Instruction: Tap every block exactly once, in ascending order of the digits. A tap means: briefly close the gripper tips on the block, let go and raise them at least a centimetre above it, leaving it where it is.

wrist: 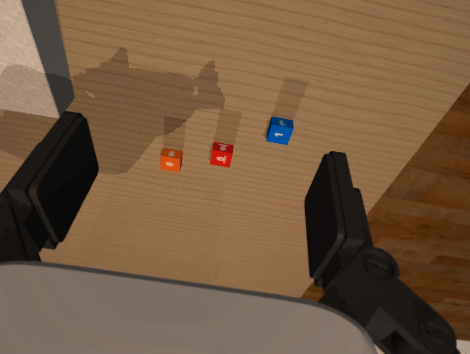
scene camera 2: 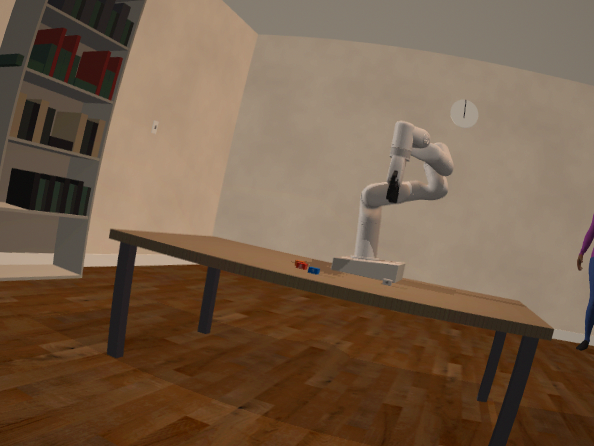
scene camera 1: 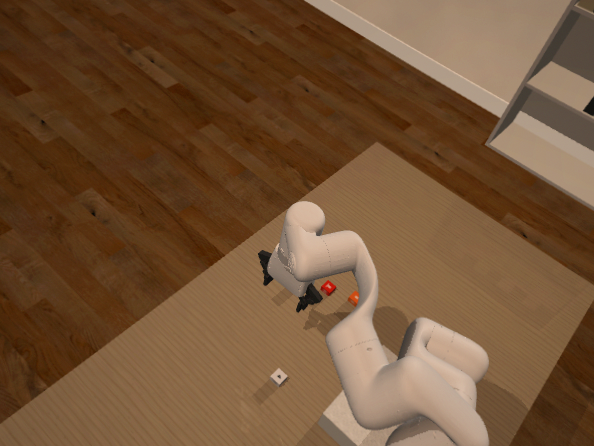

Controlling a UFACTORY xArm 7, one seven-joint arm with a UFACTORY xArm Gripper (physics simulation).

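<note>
A blue block point(scene camera 2: 313, 270) point(wrist: 279, 130) marked 1 lies on the table; it does not show in scene camera 1. A red block point(scene camera 1: 328, 288) point(scene camera 2: 301, 265) point(wrist: 222, 154) with an underlined digit, 6 or 9, sits between the blue block and an orange block point(scene camera 1: 354, 298) point(wrist: 171, 160) marked 8. The arm partly covers the orange block in scene camera 1. A white block point(scene camera 1: 279, 377) point(scene camera 2: 387, 282) lies apart from them, its mark too small to read. My gripper point(scene camera 1: 282, 297) point(scene camera 2: 393, 201) point(wrist: 204, 158) is wide open and empty, high above the table, touching no block.
The wooden table point(scene camera 1: 200, 325) point(scene camera 2: 215, 245) carries the arm's pale base point(scene camera 1: 334, 417) point(scene camera 2: 365, 269) point(wrist: 25, 45). The table's edge runs along the right of the wrist view. A bookshelf point(scene camera 1: 545, 50) point(scene camera 2: 72, 247) stands beyond the table, and part of a person point(scene camera 2: 590, 295) shows at the far right.
</note>
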